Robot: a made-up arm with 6 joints.
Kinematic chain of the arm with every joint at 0, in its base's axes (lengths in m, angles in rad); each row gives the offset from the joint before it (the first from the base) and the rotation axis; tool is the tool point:
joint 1: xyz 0 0 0.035 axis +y
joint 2: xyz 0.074 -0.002 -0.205 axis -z
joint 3: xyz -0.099 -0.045 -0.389 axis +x
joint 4: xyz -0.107 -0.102 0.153 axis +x
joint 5: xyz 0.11 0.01 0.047 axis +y
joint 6: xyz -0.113 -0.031 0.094 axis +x
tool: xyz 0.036 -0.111 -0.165
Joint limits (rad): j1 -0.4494..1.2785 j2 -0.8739..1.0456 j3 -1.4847..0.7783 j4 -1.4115..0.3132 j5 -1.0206..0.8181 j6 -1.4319..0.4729
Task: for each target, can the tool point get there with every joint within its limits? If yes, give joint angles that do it. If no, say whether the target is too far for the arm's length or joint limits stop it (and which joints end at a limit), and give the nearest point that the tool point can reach.
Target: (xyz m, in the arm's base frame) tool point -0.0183 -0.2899 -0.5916
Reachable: yes | joints 0.3774 -0.7227 0.4964 -0.3516 -0.8402 0.1196
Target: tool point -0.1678 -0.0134 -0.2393
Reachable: yes | joints 0.0986 0.4725 -0.5416 -0.6660 0.1960 -0.0006
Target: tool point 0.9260 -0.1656 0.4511
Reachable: no: joint limits stop it (at a limit: joint 1, joint 2, joint 5, joint 6) | nearest point 0.4942 -0.2962 -0.0693 | short by 0.689 m
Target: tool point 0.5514 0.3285 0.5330
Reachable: no: joint limits stop it (at a limit: joint 1, joint 2, joint 6) | nearest point 0.3737 0.1971 -0.0450 | short by 0.619 m
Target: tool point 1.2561 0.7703 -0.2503
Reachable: no: too far | nearest point 0.5707 0.3026 -0.3205 | short by 0.833 m
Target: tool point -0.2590 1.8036 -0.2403
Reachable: no: too far | nearest point -0.3181 0.4375 -0.3031 | short by 1.369 m
